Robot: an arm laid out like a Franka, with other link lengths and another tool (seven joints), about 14 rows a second.
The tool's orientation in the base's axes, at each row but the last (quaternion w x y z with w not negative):
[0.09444 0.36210 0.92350 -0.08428]
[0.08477 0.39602 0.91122 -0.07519]
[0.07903 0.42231 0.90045 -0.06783]
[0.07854 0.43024 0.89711 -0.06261]
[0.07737 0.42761 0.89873 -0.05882]
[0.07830 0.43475 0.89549 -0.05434]
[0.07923 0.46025 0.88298 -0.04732]
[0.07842 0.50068 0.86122 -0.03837]
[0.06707 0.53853 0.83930 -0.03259]
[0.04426 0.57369 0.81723 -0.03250]
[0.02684 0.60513 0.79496 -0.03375]
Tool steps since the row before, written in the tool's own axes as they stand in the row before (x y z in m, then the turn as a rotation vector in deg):
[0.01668 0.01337 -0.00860 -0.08 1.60 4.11]
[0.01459 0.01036 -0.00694 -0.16 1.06 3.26]
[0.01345 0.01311 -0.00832 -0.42 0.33 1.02]
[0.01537 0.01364 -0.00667 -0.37 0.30 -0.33]
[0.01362 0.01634 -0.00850 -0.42 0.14 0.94]
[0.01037 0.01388 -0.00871 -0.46 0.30 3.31]
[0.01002 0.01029 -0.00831 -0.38 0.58 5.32]
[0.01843 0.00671 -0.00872 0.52 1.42 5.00]
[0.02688 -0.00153 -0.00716 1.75 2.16 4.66]
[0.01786 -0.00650 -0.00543 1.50 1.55 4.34]
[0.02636 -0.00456 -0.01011 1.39 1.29 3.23]
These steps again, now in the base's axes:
[-0.00383 0.02249 0.00323 1.62 0.18 -4.10]
[-0.00285 0.01875 0.00291 1.20 -0.06 -3.22]
[0.00092 0.01997 0.00473 0.61 -0.30 -0.93]
[0.00059 0.02140 0.00293 0.43 -0.04 0.38]
[0.00348 0.02206 0.00511 0.45 -0.39 -0.85]
[0.00379 0.01798 0.00620 0.82 -0.72 -3.17]
[0.00199 0.01525 0.00622 1.20 -0.81 -5.17]
[-0.00398 0.02037 0.00547 1.46 0.43 -5.00]
[-0.01299 0.02445 0.00308 1.60 1.89 -4.83]
[-0.01234 0.01505 0.00345 1.10 1.48 -4.48]
[-0.01143 0.02497 0.00797 0.88 1.40 -3.36]

